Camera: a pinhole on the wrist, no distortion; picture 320 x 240 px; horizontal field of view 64.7 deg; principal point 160.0 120.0 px. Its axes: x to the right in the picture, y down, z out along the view. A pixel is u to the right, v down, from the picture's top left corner.
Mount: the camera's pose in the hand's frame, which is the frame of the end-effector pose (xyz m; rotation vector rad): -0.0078 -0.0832 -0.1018 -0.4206 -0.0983 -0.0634
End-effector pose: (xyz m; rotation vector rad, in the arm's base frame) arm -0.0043 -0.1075 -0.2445 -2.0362 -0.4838 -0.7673
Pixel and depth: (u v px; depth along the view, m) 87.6 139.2 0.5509
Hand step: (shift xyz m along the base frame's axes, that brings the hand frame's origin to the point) 0.0818 0.1970 -0.4064
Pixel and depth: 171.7 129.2 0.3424
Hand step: 0.0952 0.1362 -0.1406
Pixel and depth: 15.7 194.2 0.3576
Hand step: -0.0174 0.0327 -0.3246
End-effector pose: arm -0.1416 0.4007 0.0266 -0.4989 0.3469 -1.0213
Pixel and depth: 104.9 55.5 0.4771
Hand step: 0.1104 0.2284 0.3128
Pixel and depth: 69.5 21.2 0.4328
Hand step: 0.0298 0.2415 0.3253
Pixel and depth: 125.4 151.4 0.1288
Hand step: -0.0242 0.0254 0.0154
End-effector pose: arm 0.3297 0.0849 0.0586 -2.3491 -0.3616 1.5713
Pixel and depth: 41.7 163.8 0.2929
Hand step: -0.1765 -0.1290 0.0600
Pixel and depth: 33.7 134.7 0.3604
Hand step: -0.2589 -0.1427 0.0775
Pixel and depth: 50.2 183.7 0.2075
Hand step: -0.0903 -0.0839 0.0538
